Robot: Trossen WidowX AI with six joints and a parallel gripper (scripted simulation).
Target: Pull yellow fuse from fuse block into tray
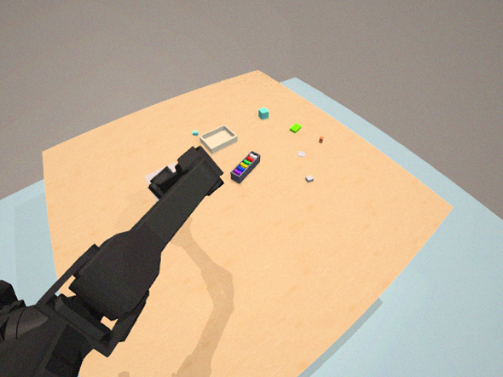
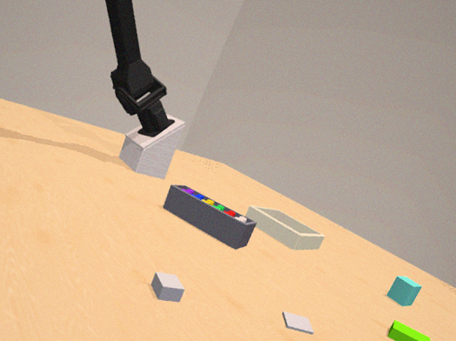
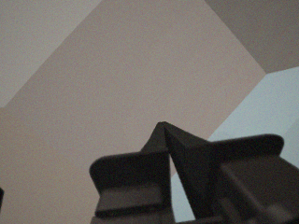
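My gripper tip is 69 cm short of the yellow fuse, 44 cm above it and 27 cm to the right of it. From my gripper tip the other things lie so: beige tray: 72 cm ahead, 48 cm to the left, 46 cm below; brown block: 106 cm ahead, 45 cm below, 19 cm to the left; flat grey tile: 93 cm ahead, 46 cm below, 19 cm to the left.
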